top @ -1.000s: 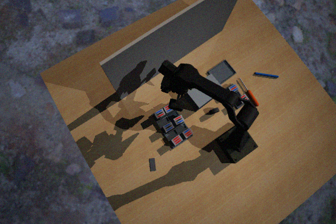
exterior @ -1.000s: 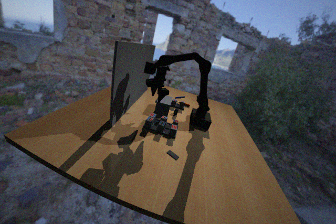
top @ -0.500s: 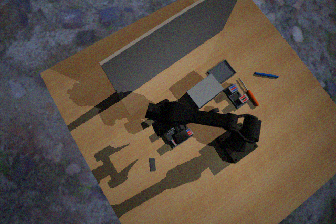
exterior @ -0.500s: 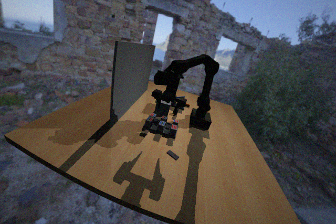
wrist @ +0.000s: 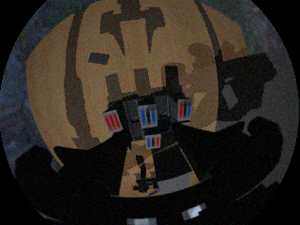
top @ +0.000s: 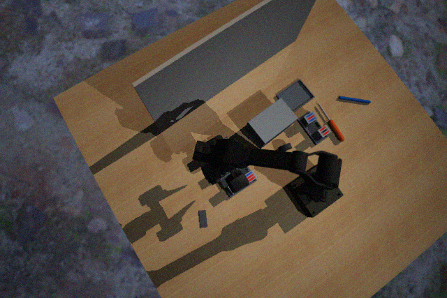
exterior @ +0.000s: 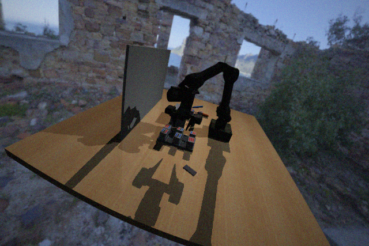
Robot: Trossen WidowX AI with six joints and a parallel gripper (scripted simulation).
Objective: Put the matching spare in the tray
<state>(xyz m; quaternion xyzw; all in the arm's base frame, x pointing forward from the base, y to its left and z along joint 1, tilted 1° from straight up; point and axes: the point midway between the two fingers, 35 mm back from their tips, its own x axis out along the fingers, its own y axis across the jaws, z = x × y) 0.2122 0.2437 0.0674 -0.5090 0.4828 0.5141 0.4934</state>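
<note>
Now: gripper tip 90 mm above the dark rack, 20 mm to the left of it and 10 mm short of it. From my gripper tip the other things lie so: grey mounted unit 230 mm to the right, 70 mm ahead, 40 mm below; tall panel 310 mm ahead, 200 mm to the right, 130 mm above; hex key 150 mm to the left, 120 mm behind, 100 mm below.
</note>
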